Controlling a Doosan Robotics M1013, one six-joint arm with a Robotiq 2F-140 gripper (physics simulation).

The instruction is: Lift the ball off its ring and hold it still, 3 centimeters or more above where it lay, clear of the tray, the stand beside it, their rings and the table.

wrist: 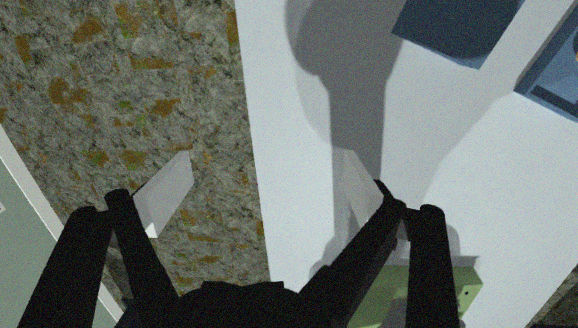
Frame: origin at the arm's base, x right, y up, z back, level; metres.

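Seen in the pictures: gripper, fingertip midpoint: (266,167).
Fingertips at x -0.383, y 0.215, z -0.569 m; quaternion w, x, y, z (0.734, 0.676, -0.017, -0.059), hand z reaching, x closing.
Note:
Offsets run from my fingertips to a thing's top centre. "spot": to the spot under its first point. Level surfaces: height alone.
My gripper (266,167) is open, its two pale fingertips wide apart above the left edge of the white table {dy -0.271 m} (290,200), with nothing between them. A blue, open-topped, walled object {spot: dx +0.436, dy -0.243, dz -0.026 m} (550,106), which may be the tray, is cut off by the right edge of the wrist view. A small part of something dark and curved with an orange spot shows inside it; I cannot tell what it is. A dark blue flat-topped block {spot: dx +0.222, dy -0.214, dz -0.119 m} (455,30) stands at the upper right; I cannot tell whether it is the stand. No ball or ring can be made out.
A green block (470,287) with a small dark hole lies at the lower right, partly behind the right finger's linkage. A mottled stone-like floor (125,100) lies left of the table. A grey-green surface with a pale border (22,240) is at the far left. The arm's shadow crosses the table.

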